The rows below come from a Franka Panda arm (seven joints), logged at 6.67 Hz.
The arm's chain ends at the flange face. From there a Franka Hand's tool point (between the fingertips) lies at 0.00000 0.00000 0.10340 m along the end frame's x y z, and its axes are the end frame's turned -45 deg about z.
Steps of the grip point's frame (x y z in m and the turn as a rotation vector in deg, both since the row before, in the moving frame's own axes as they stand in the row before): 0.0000 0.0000 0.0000 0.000 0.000 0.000; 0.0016 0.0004 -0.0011 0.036 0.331 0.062; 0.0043 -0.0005 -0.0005 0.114 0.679 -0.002; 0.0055 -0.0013 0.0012 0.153 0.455 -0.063; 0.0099 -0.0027 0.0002 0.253 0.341 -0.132; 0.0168 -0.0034 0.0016 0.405 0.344 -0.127; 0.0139 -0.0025 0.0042 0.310 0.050 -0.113; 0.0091 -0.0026 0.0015 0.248 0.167 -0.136; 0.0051 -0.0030 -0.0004 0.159 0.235 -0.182
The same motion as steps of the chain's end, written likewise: 0.0000 0.0000 0.0000 0.000 0.000 0.000; 0.0010 -0.0004 -0.0011 0.260 0.209 0.062; 0.0020 -0.0024 -0.0005 0.561 0.400 -0.002; 0.0026 -0.0040 0.0012 0.430 0.214 -0.063; 0.0050 -0.0082 0.0002 0.420 0.062 -0.132; 0.0096 -0.0133 0.0016 0.530 -0.043 -0.127; 0.0084 -0.0111 0.0042 0.255 -0.184 -0.113; 0.0047 -0.0077 0.0015 0.293 -0.057 -0.136; 0.0014 -0.0052 -0.0004 0.279 0.054 -0.182
